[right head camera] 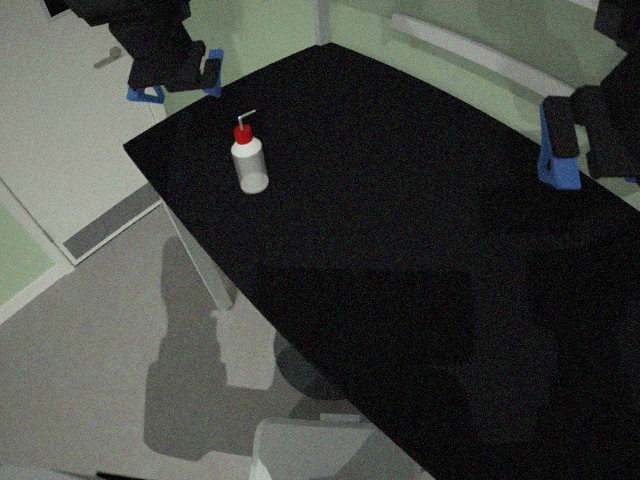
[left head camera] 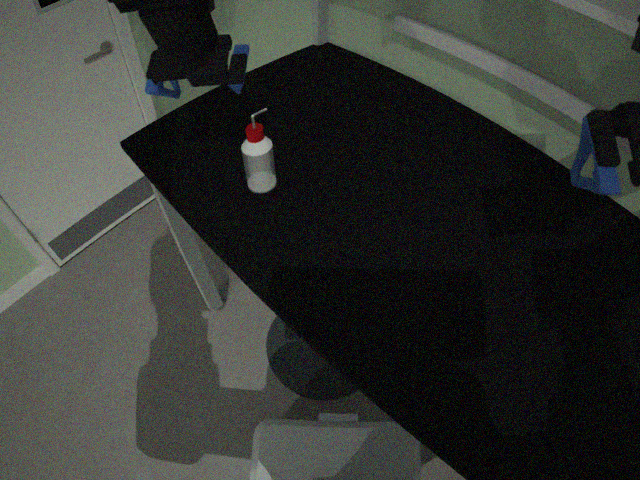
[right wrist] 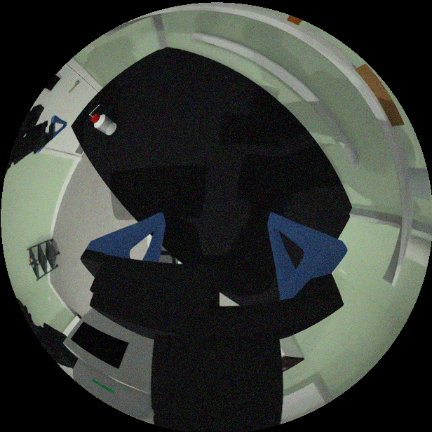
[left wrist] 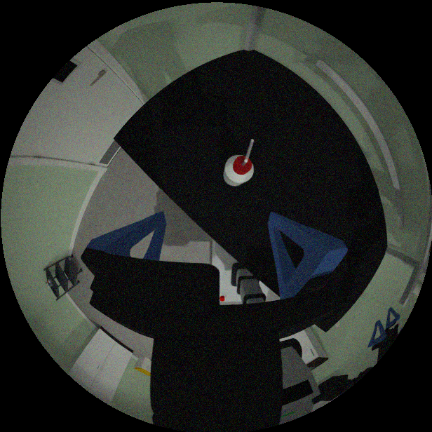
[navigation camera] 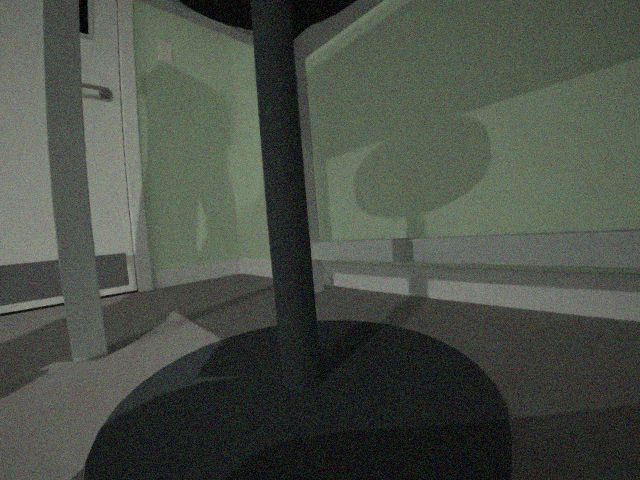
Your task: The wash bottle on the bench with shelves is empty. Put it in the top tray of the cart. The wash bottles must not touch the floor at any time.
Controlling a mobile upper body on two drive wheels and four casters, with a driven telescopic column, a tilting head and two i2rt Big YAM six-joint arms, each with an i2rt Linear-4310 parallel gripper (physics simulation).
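Places are measured from the left arm's base along level axes (x back, y right, z up), in millimetres.
Pixels of known places: left gripper, between the fingertips: (right head camera: 190,97) (left head camera: 208,92); right gripper, between the fingertips: (right head camera: 584,174) (left head camera: 609,179).
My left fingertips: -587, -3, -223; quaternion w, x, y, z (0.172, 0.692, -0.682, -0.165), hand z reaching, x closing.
Behind a point stands the place of what it marks, as x, y, z.
The wash bottle (left head camera: 259,165) {-634, 47, -420} (right head camera: 250,164) {-636, 51, -416} (left wrist: 236,172) (right wrist: 106,125), translucent white with a red cap and bent spout, stands upright on the black bench top (left head camera: 387,206) {-609, 290, -496} (right head camera: 387,206) {-609, 308, -496} near its far-left corner. My left gripper (left head camera: 201,90) {-587, -4, -223} (right head camera: 180,95) {-587, -4, -223} (left wrist: 216,217) is open and empty; in the head views it appears beyond and left of the bottle, not touching it. My right gripper (right head camera: 597,179) {-342, 462, -137} (right wrist: 216,217) is open and empty at the right, far from the bottle. A small dark tiered frame (left wrist: 62,276) (right wrist: 45,255) stands far off; I cannot tell whether it is the cart.
A round dark stool base (left head camera: 310,369) (navigation camera: 413,403) with a pole (navigation camera: 284,155) {-654, 176, -1099} stands under the bench's front edge. A grey bench leg (left head camera: 191,253) {-819, -290, -991} (navigation camera: 74,180) {-827, -282, -1048} stands near the left corner. A white door (left head camera: 67,129) {-1263, -964, -745} is at the left, and a pale rail (left head camera: 491,64) {-938, 561, -321} runs behind the bench.
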